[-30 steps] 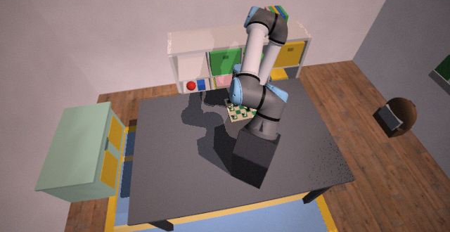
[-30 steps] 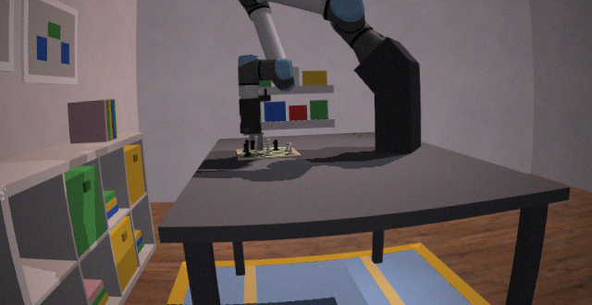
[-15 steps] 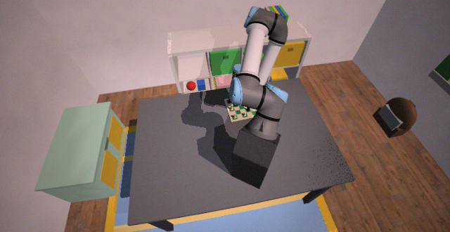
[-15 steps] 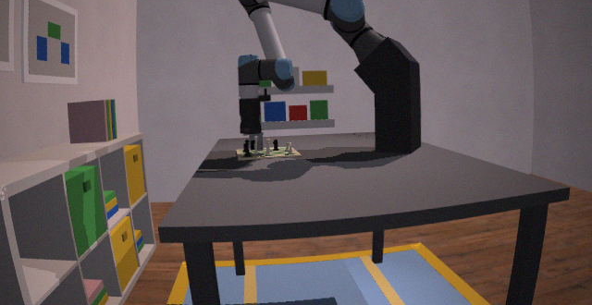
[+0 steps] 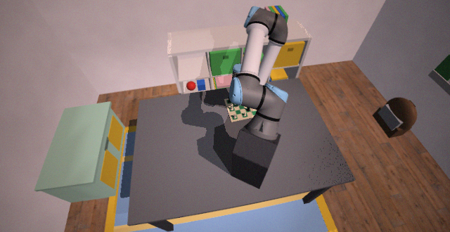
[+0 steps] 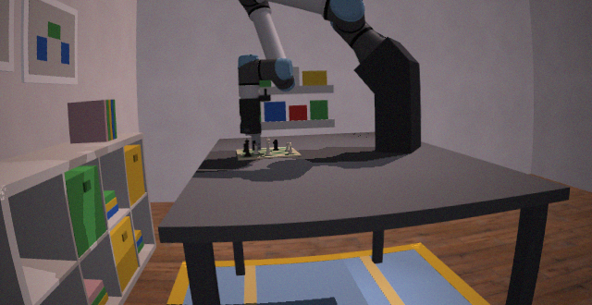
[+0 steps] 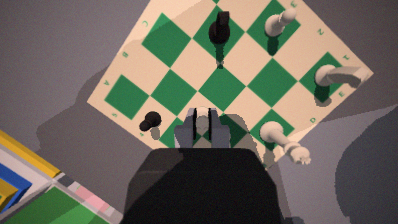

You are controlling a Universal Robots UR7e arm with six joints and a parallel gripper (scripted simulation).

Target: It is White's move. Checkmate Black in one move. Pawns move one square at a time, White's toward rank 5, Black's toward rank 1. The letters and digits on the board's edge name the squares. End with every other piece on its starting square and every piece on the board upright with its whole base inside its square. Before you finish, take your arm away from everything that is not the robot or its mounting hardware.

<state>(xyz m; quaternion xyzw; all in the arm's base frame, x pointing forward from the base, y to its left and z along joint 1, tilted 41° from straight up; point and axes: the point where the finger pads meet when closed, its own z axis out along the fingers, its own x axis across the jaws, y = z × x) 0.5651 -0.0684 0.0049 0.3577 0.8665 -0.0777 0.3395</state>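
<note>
Now: the white piece 1 cm below my hand. Round my hand: chessboard: 4 cm behind, 3 cm below; black pawn: 4 cm ahead, 4 cm to the right, 1 cm below; tall black piece: 8 cm behind, 4 cm to the right, 1 cm below.
</note>
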